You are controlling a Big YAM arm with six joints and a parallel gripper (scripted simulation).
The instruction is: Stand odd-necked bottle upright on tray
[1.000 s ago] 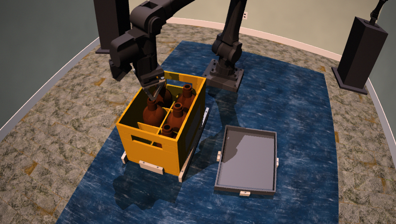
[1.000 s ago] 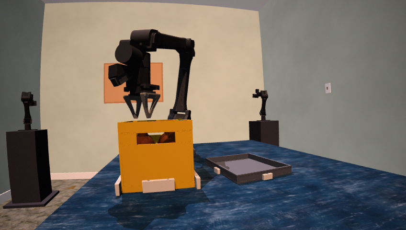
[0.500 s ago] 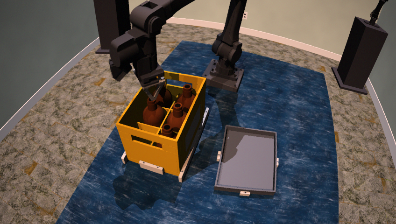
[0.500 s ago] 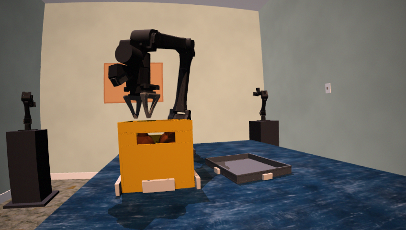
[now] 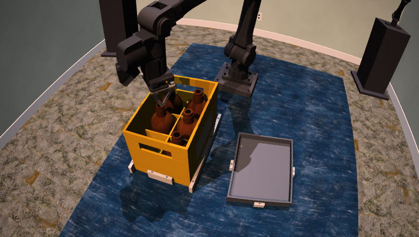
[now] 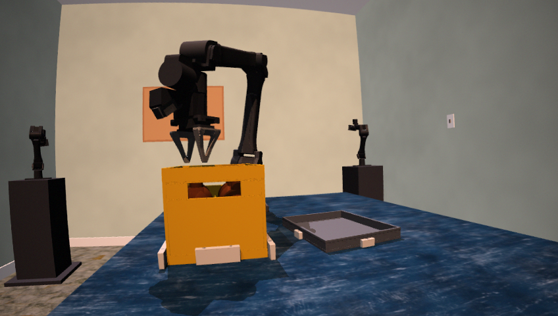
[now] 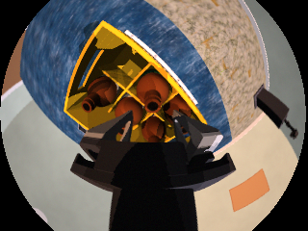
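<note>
My hand is 40 mm to the right of the orange crate and 110 mm above it. From my hand the other things lie so: dark grey tray 50 mm ahead, 320 mm to the left, 180 mm below.
</note>
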